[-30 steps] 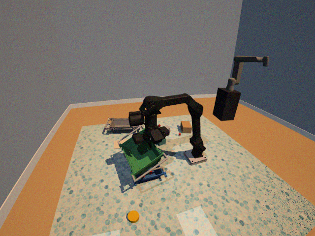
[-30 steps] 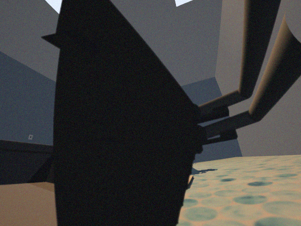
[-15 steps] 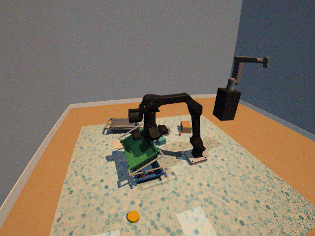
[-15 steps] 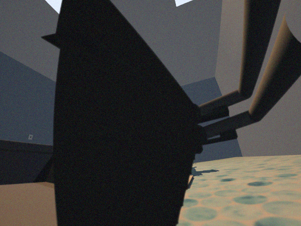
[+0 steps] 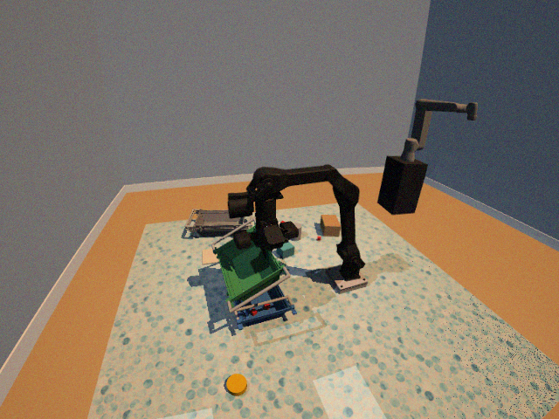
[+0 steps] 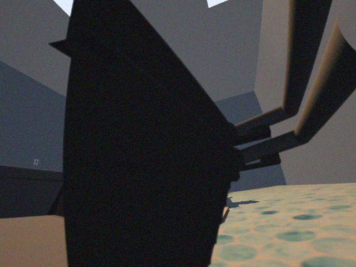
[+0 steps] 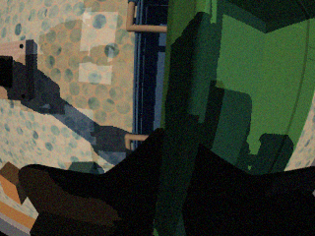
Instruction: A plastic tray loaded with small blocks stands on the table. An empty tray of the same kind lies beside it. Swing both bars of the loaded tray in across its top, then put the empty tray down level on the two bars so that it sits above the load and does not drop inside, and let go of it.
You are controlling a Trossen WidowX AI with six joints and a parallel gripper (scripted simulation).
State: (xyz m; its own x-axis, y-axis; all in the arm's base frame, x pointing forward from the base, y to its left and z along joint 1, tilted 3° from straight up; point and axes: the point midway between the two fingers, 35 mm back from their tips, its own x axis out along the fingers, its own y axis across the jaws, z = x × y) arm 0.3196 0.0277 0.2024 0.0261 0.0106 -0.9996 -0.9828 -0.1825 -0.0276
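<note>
My gripper tip is now 70 mm short of the green tray and 10 mm to the right of it. From my gripper tip the other things lie so: orange disc 300 mm to the left, 170 mm below, 120 mm ahead; then tan card 270 mm to the right, 180 mm below, 170 mm ahead; then teal cube 240 mm to the right, 160 mm below, 120 mm behind.
</note>
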